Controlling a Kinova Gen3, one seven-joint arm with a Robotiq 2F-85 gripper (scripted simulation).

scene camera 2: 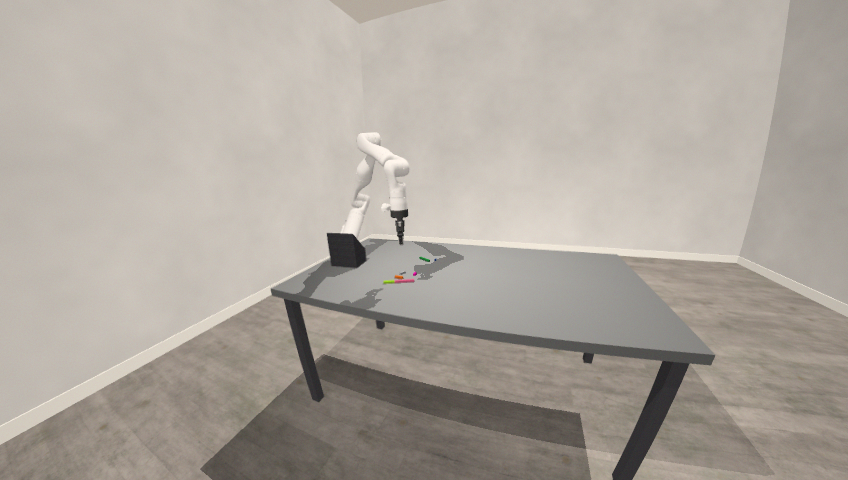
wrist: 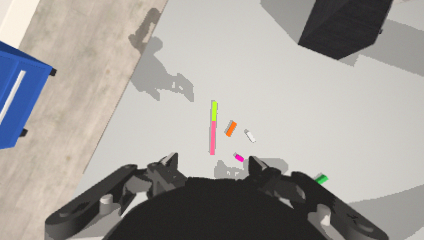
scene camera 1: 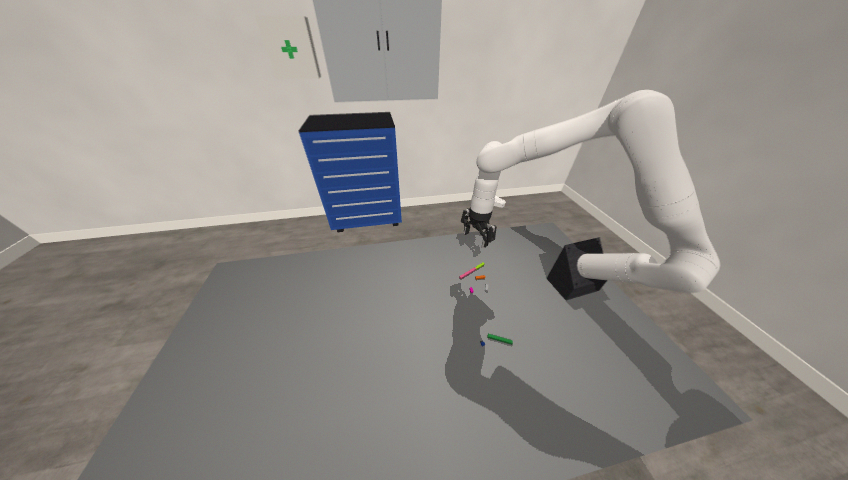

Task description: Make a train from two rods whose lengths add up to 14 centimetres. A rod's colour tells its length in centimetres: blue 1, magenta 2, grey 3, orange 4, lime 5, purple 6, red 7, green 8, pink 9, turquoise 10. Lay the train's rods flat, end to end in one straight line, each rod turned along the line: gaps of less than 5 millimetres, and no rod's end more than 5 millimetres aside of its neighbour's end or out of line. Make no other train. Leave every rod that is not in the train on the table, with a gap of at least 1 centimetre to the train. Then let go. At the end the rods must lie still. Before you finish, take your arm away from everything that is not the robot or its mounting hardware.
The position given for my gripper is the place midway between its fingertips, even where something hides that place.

In view: my gripper [scene camera 1: 474,240].
My gripper also shows in the wrist view [wrist: 213,162].
